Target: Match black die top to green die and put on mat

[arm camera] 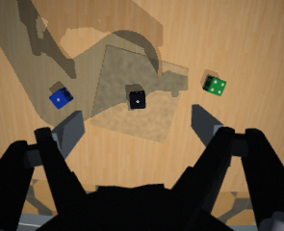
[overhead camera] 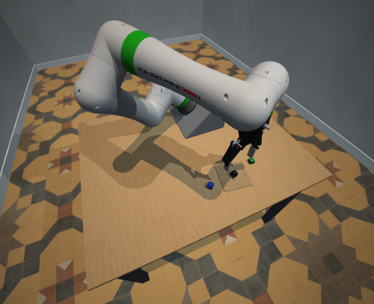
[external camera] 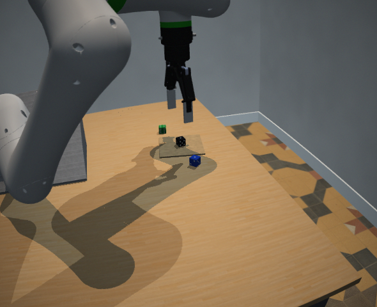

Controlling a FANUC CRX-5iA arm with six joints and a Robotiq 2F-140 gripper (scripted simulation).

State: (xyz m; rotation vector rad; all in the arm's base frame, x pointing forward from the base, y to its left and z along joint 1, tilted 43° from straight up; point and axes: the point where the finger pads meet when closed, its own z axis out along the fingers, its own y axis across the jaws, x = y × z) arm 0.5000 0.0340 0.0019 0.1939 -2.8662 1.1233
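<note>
Right now the black die is 110 mm below my hand. Also, from my hand: green die: 120 mm to the left, 110 mm below, 40 mm behind; then tan mat: 120 mm below; then blue die: 130 mm to the right, 110 mm below, 10 mm ahead.
</note>
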